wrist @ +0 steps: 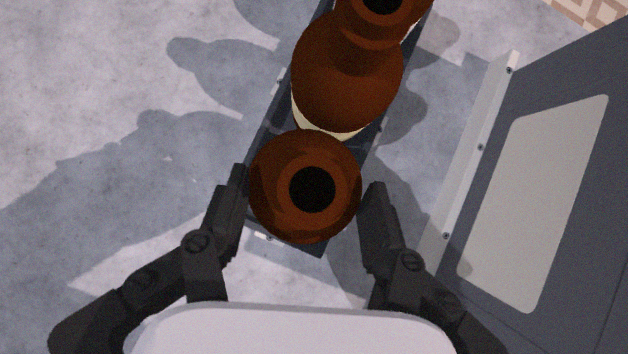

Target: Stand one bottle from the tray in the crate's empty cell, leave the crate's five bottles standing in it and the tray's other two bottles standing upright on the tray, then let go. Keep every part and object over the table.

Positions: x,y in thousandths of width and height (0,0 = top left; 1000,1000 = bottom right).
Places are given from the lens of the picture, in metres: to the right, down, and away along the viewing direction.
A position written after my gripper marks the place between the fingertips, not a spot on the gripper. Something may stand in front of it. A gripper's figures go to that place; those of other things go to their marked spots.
my gripper (490,535): 0.00, 0.01, 0.14
brown bottle (486,527): 0.00, 0.00, 0.09
pale panel (819,677): 0.14, 0.04, 0.17
light screwed strip (711,595): 0.13, 0.03, 0.23
The marked spots on the pale panel and the light screwed strip are 0.07 m apart.
